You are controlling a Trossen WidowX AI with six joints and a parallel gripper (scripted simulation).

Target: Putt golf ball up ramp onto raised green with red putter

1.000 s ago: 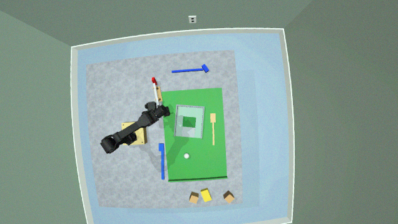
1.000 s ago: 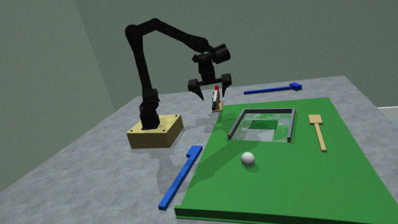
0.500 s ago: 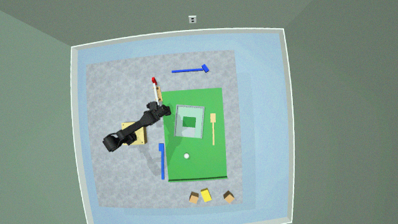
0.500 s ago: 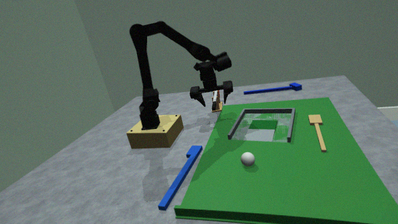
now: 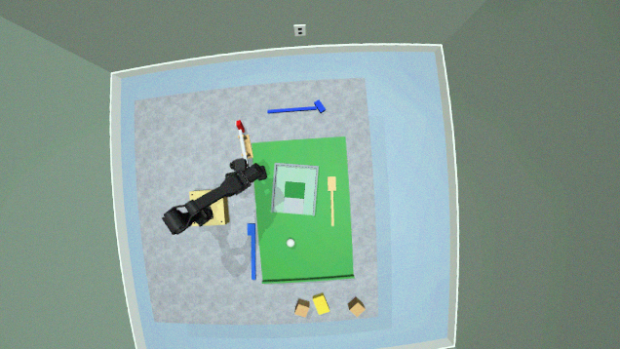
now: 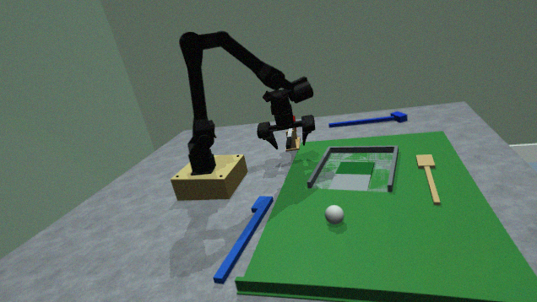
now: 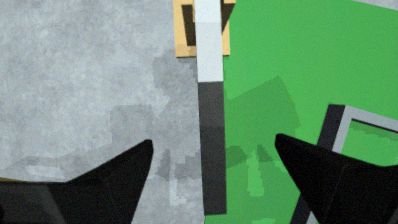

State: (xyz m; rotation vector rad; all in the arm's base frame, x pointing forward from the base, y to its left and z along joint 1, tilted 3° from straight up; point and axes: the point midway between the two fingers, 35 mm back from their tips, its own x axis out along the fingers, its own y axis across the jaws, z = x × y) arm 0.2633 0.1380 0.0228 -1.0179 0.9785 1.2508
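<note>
The red putter lies 110 mm to the left of my gripper tip and 10 mm above it. Also, from my gripper tip: blue putter 300 mm ahead, 250 mm to the left, 30 mm below; then white golf ball 100 mm ahead, 400 mm to the right, 20 mm below; then wooden stand 130 mm to the left, 10 mm below.
</note>
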